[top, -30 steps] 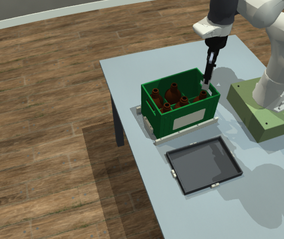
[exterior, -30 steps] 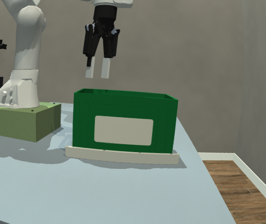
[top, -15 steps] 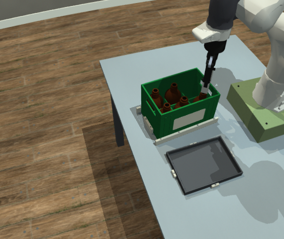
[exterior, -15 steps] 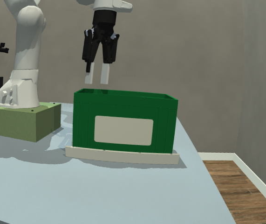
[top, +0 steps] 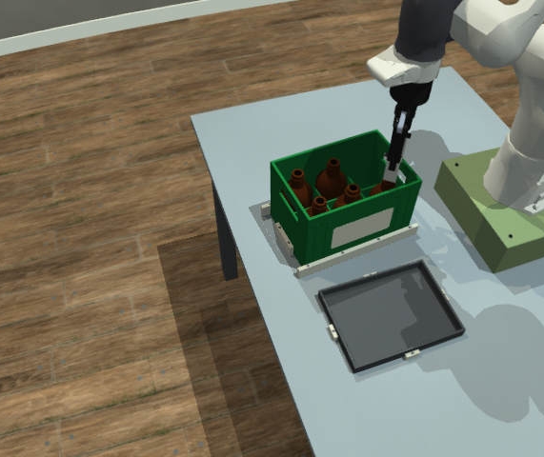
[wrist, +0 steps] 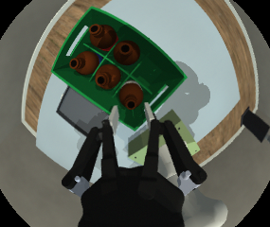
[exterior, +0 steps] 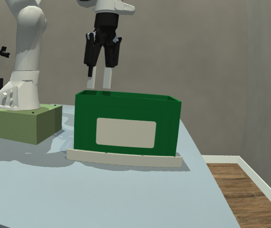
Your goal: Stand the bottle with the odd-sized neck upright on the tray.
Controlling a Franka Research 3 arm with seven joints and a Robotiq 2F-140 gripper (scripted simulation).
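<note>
Right now my hand is 9 cm short of the green crate, 3 cm to the left of it and 13 cm above it. Round my hand: dark tray: 7 cm ahead, 24 cm to the left, 20 cm below; then bottle: 10 cm ahead, 8 cm to the right, 13 cm below.
</note>
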